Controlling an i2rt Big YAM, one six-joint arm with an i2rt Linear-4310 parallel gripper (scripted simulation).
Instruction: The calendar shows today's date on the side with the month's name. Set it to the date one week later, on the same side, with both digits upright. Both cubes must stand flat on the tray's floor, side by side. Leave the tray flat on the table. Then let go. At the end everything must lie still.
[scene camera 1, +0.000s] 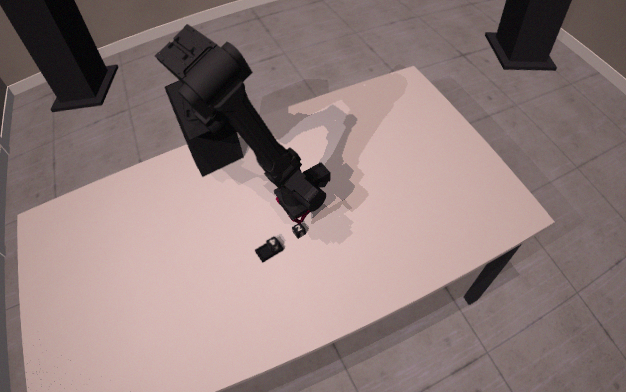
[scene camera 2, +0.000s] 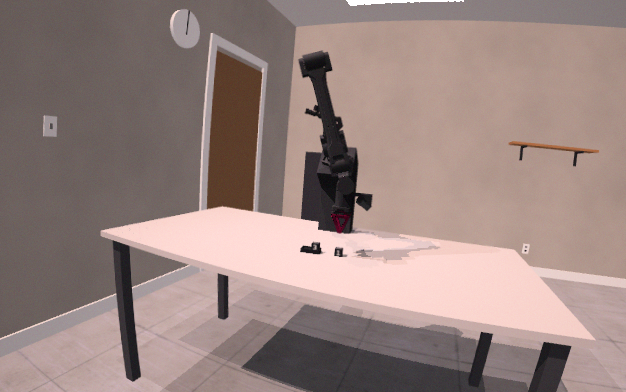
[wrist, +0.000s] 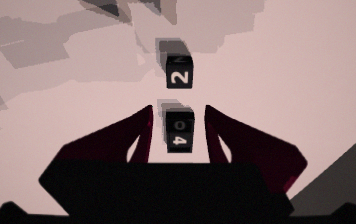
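A black cube (wrist: 179, 69) is visible, as is my gripper (wrist: 178, 111).
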